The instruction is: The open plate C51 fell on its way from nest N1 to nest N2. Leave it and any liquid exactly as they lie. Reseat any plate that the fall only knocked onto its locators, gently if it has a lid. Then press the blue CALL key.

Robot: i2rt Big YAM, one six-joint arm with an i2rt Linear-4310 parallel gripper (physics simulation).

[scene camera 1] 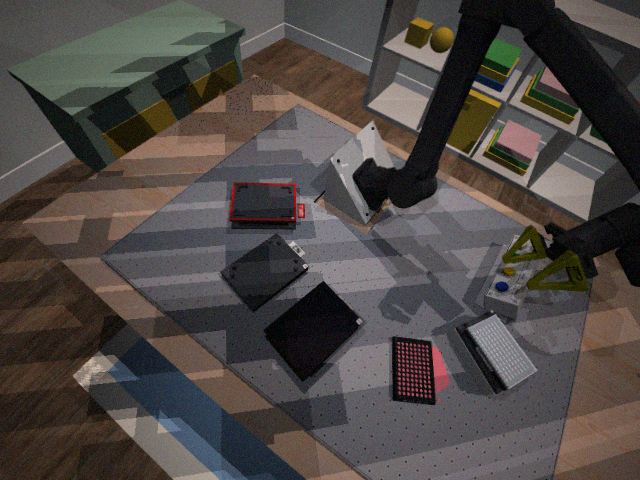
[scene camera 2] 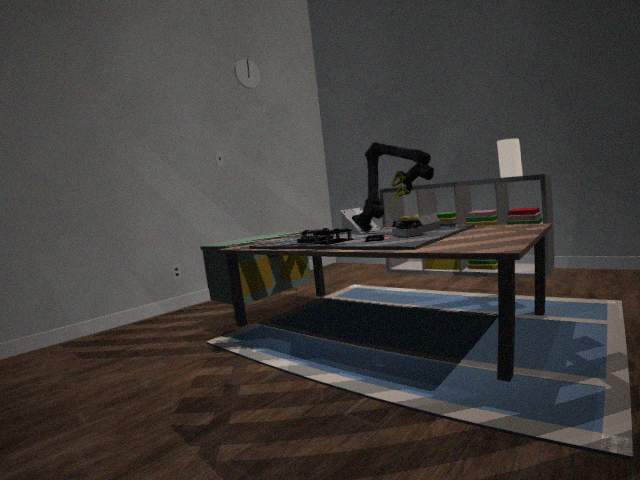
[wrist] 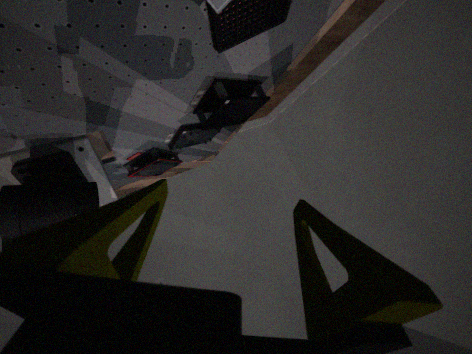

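The open plate C51, black with pink wells, lies on the mat beside a pink puddle. A pale many-welled plate sits on a dark base at the right, shifted to one side of it; tilt and lid are hard to tell. The blue CALL key is on the grey key box, beside a yellow key. My gripper is open and empty, high above the table; in scene camera 1 its fingers overlap the key box. Nest labels are unreadable.
A large black nest, a lower dark one and a red-rimmed one stand toward the left. A white slanted panel stands beside the arm's base. A shelf unit is behind the table.
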